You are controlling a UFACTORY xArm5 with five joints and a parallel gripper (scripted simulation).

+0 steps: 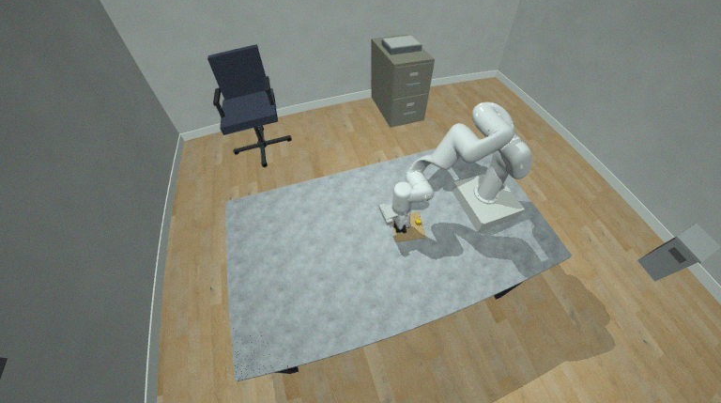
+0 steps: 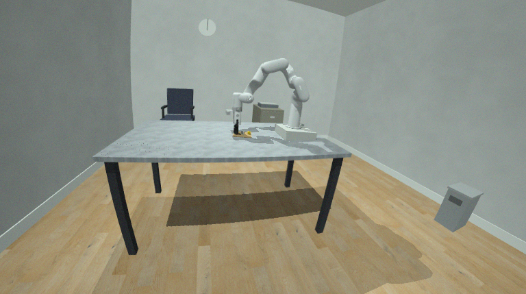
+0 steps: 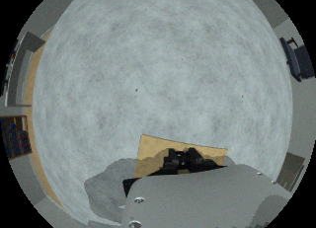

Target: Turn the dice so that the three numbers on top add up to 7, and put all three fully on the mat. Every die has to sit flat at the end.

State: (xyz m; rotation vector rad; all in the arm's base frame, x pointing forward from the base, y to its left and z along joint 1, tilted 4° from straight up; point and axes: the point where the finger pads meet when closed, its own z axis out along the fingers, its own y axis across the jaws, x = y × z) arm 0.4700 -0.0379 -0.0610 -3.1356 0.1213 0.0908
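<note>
The black die lies 10 mm below my hand. From my hand the other things lie so: white die (50 mm behind, 20 mm below); yellow die (100 mm behind, 10 mm to the left, 20 mm below); tan mat (50 mm behind, 30 mm below).
</note>
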